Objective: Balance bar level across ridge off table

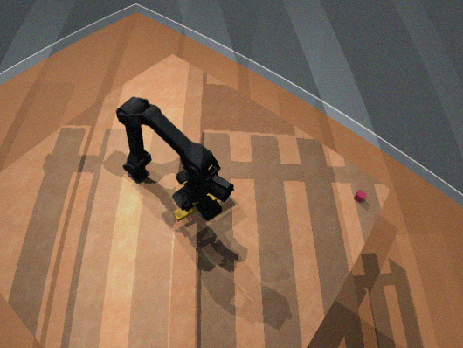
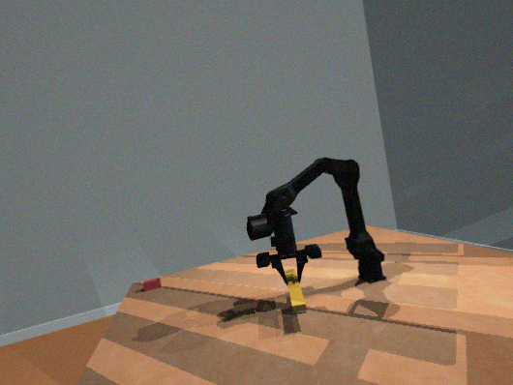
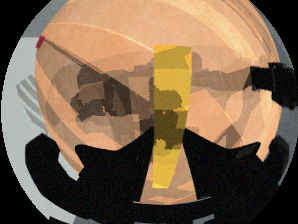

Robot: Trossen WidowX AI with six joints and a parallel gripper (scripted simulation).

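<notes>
Right now the bar is 10 mm ahead of my gripper tip and 30 mm to the left of it. Also, from my gripper tip: magenta cube 460 mm ahead, 470 mm to the left, 50 mm below.
</notes>
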